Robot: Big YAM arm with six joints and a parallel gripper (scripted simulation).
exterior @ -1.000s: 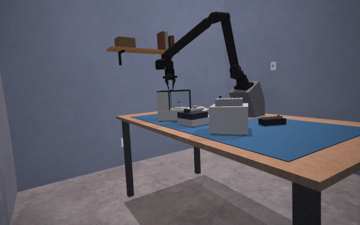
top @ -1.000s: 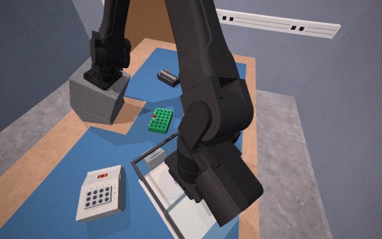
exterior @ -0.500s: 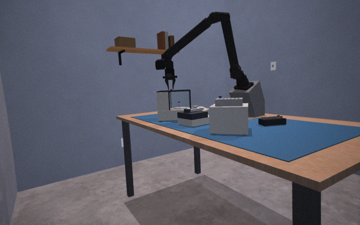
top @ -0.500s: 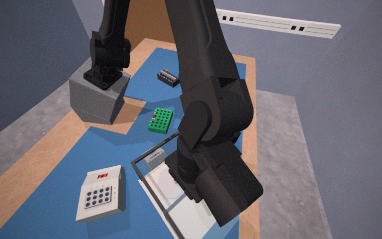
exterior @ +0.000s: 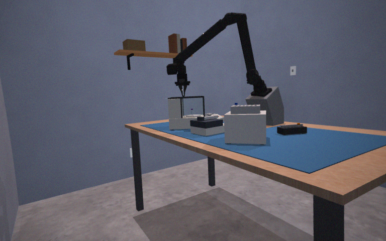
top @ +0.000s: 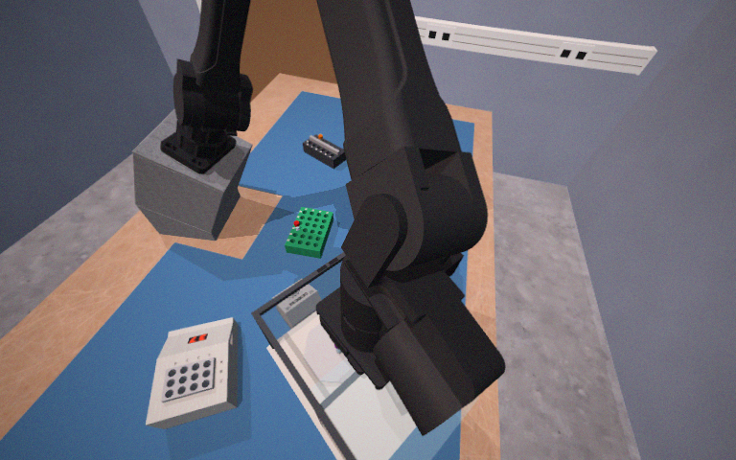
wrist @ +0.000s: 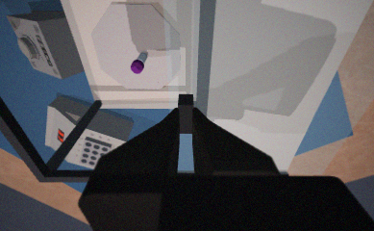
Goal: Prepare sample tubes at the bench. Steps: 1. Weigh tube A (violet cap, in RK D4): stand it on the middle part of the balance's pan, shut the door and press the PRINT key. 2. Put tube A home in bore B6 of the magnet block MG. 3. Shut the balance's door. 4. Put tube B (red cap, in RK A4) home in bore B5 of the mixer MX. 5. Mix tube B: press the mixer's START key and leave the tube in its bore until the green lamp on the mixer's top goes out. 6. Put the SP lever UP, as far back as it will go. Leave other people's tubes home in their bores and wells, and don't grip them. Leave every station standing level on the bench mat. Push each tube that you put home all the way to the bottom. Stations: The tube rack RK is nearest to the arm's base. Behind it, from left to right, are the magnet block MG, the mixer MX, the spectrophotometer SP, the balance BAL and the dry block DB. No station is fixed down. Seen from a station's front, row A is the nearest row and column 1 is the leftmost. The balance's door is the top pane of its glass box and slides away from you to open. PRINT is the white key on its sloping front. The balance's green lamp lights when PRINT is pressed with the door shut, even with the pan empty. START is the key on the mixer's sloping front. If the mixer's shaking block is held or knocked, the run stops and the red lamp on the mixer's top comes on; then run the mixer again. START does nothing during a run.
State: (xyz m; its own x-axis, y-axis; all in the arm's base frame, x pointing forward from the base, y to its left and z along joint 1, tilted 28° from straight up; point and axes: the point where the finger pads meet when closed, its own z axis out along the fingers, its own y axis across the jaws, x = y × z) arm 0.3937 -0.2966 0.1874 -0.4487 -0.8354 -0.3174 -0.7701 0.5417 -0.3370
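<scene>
Now: the balance door 20 mm ahead of my hand, 10 mm to the right of it and 10 mm below it. From my hand the other things lie so: dry block DB 270 mm behind, 190 mm below, 60 mm to the right; then SP lever 290 mm to the left, 130 mm below, 20 mm behind; then white print key 180 mm behind, 150 mm below, 110 mm to the left.
</scene>
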